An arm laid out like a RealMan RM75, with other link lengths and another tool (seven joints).
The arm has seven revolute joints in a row. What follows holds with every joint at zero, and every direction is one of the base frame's.
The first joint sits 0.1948 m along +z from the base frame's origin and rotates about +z.
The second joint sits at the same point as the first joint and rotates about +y.
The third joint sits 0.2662 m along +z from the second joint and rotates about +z.
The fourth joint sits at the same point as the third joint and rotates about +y.
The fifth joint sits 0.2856 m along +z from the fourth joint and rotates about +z.
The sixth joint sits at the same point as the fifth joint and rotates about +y.
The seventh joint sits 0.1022 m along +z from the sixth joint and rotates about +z.
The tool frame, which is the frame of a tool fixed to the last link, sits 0.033 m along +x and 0.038 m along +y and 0.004 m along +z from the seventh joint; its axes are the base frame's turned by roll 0, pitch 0.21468 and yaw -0.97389 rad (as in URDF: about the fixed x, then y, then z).
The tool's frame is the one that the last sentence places.
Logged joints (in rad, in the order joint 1, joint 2, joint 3, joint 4, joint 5, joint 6, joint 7), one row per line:
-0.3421 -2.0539 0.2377 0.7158 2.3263 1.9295 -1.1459
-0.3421 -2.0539 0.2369 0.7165 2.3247 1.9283 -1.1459
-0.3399 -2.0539 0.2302 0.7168 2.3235 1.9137 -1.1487
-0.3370 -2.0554 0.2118 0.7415 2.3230 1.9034 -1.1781
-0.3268 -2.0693 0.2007 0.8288 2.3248 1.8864 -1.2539
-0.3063 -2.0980 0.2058 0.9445 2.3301 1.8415 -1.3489
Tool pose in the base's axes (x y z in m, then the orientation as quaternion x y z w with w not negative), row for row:
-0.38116 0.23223 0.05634 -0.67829 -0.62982 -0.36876 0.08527
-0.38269 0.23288 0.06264 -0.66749 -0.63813 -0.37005 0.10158
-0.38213 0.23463 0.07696 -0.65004 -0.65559 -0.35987 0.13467
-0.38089 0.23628 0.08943 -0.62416 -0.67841 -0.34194 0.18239
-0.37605 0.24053 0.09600 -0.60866 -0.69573 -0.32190 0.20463
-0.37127 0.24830 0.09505 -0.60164 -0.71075 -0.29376 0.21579
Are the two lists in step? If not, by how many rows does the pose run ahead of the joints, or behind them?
The pose runs 2 rows ahead of the joints: the pose in row i belongs to the joints in row i + 2.
